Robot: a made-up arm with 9 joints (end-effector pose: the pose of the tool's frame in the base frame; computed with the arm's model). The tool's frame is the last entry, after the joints.
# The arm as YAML. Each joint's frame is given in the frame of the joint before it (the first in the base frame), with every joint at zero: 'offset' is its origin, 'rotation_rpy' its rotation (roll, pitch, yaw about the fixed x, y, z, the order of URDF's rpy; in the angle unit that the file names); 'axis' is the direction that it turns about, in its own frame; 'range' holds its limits. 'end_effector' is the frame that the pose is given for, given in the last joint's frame.
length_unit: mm
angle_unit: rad
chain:
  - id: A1
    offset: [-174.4, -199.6, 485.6]
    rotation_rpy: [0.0, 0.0, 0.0]
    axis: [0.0, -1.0, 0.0]
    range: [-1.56, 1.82]
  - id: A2
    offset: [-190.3, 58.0, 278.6]
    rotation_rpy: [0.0, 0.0, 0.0]
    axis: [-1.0, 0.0, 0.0]
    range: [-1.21, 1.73]
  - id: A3
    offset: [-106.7, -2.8, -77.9]
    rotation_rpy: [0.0, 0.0, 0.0]
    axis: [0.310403, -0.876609, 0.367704]
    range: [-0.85, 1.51]
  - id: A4
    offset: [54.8, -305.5, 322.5]
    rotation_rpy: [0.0, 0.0, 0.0]
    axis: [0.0, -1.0, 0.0]
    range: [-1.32, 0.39]
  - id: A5
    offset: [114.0, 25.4, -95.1]
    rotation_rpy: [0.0, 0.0, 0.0]
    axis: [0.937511, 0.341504, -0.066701]
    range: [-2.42, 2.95]
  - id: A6
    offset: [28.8, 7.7, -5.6]
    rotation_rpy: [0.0, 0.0, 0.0]
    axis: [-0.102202, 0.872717, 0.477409]
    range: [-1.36, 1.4]
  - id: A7
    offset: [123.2, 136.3, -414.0]
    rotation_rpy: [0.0, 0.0, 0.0]
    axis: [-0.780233, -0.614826, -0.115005]
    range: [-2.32, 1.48]
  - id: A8
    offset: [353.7, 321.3, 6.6]
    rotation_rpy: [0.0, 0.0, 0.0]
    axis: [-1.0, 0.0, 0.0]
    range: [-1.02, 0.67]
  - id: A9
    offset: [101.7, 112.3, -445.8]
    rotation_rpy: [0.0, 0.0, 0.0]
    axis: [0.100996, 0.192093, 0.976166]
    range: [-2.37, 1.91]
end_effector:
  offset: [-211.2, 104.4, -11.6]
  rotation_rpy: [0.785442, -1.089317, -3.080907]
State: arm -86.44 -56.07 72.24 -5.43 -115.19 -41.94 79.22 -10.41 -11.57
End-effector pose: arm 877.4 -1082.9 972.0 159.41 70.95 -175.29
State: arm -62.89 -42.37 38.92 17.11 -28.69 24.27 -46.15 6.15 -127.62
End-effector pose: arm 478.1 468.6 51.3 114.20 -31.30 -2.04
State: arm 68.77 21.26 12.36 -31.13 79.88 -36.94 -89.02 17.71 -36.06
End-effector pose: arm -540.0 86.0 1306.8 -44.85 11.00 -98.03
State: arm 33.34 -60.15 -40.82 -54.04 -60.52 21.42 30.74 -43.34 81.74
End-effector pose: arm -864.5 -169.2 -561.6 -1.85 -37.25 8.29
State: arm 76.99 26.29 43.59 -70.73 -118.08 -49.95 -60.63 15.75 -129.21
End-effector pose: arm 530.8 -147.9 700.8 -73.06 60.49 53.79
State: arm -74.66 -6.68 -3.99 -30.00 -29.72 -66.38 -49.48 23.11 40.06
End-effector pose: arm -182.0 -55.5 -23.1 -78.51 -36.34 -27.62
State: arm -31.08 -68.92 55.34 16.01 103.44 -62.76 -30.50 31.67 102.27
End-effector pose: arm 441.6 -809.1 1029.4 -145.22 78.31 61.01
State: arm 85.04 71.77 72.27 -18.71 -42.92 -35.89 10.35 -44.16 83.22
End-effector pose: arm -274.3 646.1 946.1 -136.15 24.53 -169.71
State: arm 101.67 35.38 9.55 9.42 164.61 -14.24 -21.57 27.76 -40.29
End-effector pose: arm -1602.9 431.3 716.1 -6.76 -9.81 -94.38
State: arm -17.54 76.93 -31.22 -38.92 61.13 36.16 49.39 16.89 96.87
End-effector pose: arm -593.6 -300.6 391.9 -105.59 -9.90 -8.56
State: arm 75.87 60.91 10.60 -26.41 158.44 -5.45 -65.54 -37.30 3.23
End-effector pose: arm -794.9 -400.1 1351.2 57.89 67.27 33.38
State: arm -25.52 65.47 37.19 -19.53 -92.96 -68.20 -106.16 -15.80 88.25
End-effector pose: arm -62.6 -18.0 339.7 -39.02 -15.96 58.03
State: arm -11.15 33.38 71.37 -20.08 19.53 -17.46 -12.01 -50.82 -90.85
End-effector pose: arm -271.0 991.7 1070.1 -84.21 -58.61 -103.28
